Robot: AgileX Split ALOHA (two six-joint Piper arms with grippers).
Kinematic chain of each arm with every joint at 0, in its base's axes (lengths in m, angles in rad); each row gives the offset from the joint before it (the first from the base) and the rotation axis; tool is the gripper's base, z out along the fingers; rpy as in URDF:
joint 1: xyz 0 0 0.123 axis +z
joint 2: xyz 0 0 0 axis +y
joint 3: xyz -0.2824 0 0.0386 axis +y
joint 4: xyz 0.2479 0 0.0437 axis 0.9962 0 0.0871
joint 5: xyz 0 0 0 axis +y
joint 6: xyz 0.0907 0 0.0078 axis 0.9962 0 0.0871
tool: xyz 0 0 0 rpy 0 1.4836 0
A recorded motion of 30 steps. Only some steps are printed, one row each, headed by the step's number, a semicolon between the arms.
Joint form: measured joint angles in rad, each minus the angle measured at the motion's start. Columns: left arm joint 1, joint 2, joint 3, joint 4, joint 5, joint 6; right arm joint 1, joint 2, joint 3, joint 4, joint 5, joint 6.
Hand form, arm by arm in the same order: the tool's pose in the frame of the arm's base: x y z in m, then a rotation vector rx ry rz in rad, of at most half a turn. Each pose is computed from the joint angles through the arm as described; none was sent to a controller.
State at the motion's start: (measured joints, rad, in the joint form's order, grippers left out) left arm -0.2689 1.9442 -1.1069 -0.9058 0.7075 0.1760; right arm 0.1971 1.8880 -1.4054 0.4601 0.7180 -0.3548
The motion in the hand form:
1: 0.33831 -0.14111 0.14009 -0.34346 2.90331 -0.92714; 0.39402 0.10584 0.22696 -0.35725 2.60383 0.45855
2: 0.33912 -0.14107 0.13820 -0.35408 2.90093 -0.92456; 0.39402 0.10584 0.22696 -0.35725 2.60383 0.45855
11: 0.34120 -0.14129 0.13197 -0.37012 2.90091 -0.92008; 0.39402 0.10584 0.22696 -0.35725 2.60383 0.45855
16: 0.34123 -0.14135 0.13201 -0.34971 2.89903 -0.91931; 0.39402 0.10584 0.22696 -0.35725 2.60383 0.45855
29: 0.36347 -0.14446 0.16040 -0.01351 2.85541 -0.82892; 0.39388 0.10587 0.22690 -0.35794 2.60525 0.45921
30: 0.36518 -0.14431 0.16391 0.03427 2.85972 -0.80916; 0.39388 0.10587 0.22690 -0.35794 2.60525 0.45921
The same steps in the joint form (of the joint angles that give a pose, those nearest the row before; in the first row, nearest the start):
1: 0.0000 0.0077 0.0006 0.0000 -0.0087 0.0014; 0.0000 0.0000 0.0000 0.0000 0.0000 0.0000
2: 0.0000 0.0131 0.0006 -0.0044 -0.0162 0.0014; 0.0000 0.0000 0.0000 0.0000 0.0000 0.0000
11: 0.0000 0.0321 -0.0013 -0.0168 -0.0301 0.0097; 0.0000 0.0000 0.0000 0.0000 0.0000 0.0000
16: 0.0000 0.0321 -0.0013 -0.0184 -0.0301 0.0246; 0.0000 0.0000 0.0000 0.0000 0.0000 0.0000
29: 0.0000 0.0321 -0.1468 0.1450 0.0394 0.0689; 0.0000 0.0000 0.0000 0.0000 0.0016 0.0000
30: 0.0000 0.0321 -0.1660 0.1769 0.0587 0.0689; 0.0000 0.0000 0.0000 0.0000 0.0016 0.0000

